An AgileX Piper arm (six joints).
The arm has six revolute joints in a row. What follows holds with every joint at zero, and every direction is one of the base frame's.
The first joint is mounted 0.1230 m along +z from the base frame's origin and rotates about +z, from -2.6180 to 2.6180 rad.
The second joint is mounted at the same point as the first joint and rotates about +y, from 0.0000 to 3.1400 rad.
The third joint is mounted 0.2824 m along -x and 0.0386 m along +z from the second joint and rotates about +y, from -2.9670 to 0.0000 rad.
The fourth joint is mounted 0.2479 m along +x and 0.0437 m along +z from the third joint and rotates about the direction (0.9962, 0, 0.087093), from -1.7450 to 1.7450 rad.
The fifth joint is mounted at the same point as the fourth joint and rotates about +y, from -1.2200 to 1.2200 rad.
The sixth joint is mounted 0.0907 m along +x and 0.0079 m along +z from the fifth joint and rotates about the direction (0.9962, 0, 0.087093), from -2.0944 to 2.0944 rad.
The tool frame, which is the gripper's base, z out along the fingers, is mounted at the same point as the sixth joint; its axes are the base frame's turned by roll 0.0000, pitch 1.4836 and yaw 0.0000 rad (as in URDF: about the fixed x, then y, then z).
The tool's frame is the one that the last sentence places.
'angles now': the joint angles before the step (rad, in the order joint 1, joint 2, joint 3, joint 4, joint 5, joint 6). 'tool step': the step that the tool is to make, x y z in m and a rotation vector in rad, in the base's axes. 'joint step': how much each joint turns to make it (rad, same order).
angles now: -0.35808 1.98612 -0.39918 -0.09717 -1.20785 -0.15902
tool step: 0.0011 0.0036 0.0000 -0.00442 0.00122 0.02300
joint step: 0.00997 -0.00005 0.00009 -0.01194 -0.00004 -0.00391
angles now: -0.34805 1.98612 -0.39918 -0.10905 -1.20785 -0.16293
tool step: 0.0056 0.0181 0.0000 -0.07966 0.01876 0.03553
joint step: 0.09526 0.00022 -0.00018 0.08639 -0.00004 -0.09185
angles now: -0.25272 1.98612 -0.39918 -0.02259 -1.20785 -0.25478
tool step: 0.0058 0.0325 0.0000 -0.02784 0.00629 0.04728
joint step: 0.15705 -0.00018 0.00016 0.12123 0.00001 -0.03878
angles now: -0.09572 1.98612 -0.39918 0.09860 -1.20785 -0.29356
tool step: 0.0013 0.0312 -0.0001 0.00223 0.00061 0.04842
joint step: 0.14296 0.00005 0.00017 0.09617 -0.00021 -0.00482
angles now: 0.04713 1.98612 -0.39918 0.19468 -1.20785 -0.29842
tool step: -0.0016 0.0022 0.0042 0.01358 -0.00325 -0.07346
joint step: 0.04320 -0.02193 0.00030 0.11766 0.01779 -0.00080
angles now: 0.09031 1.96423 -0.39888 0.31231 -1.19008 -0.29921
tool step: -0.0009 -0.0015 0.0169 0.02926 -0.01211 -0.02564
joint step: -0.00007 -0.08723 0.00064 0.02918 0.07589 -0.00005
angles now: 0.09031 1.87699 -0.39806 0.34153 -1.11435 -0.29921
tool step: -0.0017 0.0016 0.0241 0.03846 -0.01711 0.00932
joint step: 0.00019 -0.12305 -0.00395 -0.00006 0.11302 0.00005
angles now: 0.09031 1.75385 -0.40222 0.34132 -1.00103 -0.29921
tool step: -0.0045 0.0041 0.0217 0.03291 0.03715 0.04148
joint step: 0.00023 -0.13111 -0.01114 -0.01617 0.18253 -0.01453
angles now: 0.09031 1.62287 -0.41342 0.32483 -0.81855 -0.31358
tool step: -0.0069 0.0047 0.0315 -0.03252 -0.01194 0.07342
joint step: 0.00018 -0.15306 -0.01946 -0.03495 0.15842 -0.06123
